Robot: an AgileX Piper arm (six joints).
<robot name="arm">
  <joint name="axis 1" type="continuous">
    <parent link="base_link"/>
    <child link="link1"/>
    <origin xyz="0 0 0.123"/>
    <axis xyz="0 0 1"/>
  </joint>
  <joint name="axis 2" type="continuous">
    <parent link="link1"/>
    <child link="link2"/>
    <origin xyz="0 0 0" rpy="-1.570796 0 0"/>
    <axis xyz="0 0 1"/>
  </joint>
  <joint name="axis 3" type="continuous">
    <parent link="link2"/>
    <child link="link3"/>
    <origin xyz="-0.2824 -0.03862 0"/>
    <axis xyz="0 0 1"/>
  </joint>
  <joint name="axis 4" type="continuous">
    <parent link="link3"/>
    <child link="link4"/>
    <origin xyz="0.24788 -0.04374 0" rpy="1.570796 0 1.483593"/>
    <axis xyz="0 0 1"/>
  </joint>
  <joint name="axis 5" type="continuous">
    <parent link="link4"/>
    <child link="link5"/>
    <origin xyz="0 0 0" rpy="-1.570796 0 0"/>
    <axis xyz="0 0 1"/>
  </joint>
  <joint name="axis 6" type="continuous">
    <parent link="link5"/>
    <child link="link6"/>
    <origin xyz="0 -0.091 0" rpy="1.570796 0 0"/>
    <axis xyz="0 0 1"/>
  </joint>
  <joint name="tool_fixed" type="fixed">
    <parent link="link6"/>
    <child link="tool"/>
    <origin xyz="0 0 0"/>
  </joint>
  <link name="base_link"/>
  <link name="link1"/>
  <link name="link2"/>
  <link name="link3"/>
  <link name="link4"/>
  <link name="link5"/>
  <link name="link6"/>
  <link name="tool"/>
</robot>
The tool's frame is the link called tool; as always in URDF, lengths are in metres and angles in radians. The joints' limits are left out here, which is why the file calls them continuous.
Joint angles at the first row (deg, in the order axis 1, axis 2, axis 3, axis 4, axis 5, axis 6):
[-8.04 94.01 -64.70 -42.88 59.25 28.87]
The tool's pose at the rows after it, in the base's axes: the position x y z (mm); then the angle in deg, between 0 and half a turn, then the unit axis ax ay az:
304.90 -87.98 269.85 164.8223 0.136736 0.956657 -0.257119
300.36 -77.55 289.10 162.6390 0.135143 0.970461 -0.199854
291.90 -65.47 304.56 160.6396 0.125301 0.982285 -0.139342
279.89 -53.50 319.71 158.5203 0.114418 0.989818 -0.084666
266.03 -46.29 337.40 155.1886 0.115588 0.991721 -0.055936
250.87 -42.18 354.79 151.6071 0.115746 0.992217 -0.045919
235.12 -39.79 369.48 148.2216 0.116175 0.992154 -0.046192
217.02 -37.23 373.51 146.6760 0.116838 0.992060 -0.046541
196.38 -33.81 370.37 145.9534 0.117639 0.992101 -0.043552
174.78 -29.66 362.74 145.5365 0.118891 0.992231 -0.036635
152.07 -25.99 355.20 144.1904 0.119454 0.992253 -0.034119
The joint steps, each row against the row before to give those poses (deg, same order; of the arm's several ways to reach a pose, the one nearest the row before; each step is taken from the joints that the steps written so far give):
[0.00 -2.43 -3.47 8.44 0.54 -6.02]
[0.00 -2.79 -2.09 8.44 0.87 -5.30]
[0.00 -3.13 -0.71 8.51 0.68 -5.19]
[0.03 -3.57 0.00 7.49 0.98 -4.21]
[0.00 -3.88 0.00 3.77 0.52 -1.24]
[0.00 -3.89 0.00 1.41 0.31 -0.52]
[0.00 -3.74 0.26 0.12 0.09 -0.12]
[0.00 -3.91 2.22 0.02 0.14 0.00]
[0.01 -4.48 3.76 0.36 0.01 0.00]
[-0.01 -4.83 4.54 0.78 -0.11 0.00]
[0.00 -5.41 4.55 0.31 -0.47 0.00]

